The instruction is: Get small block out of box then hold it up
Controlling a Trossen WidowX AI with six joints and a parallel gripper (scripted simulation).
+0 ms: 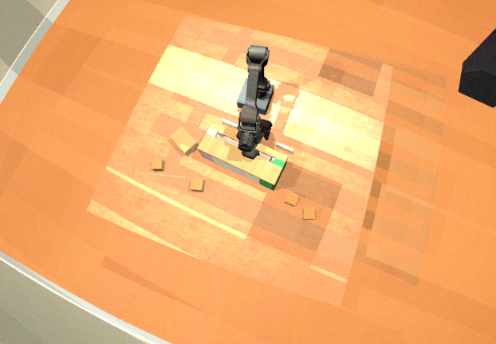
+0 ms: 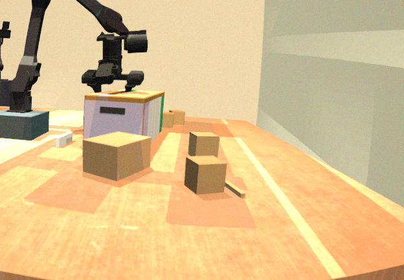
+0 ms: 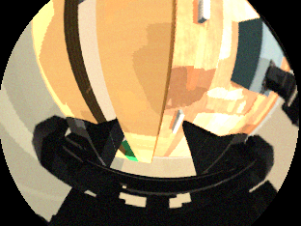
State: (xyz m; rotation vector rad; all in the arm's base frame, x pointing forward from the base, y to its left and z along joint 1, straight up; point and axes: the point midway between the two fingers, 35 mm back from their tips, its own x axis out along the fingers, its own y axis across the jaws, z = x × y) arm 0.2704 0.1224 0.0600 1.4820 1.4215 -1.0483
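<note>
My gripper tip is now 6 cm short of the small tan block and 2 cm to the right of it. Round my gripper tip: long box 3 cm ahead, 7 cm to the right, 3 cm below; then thin stick 30 cm ahead, 38 cm to the right, 9 cm below.
</note>
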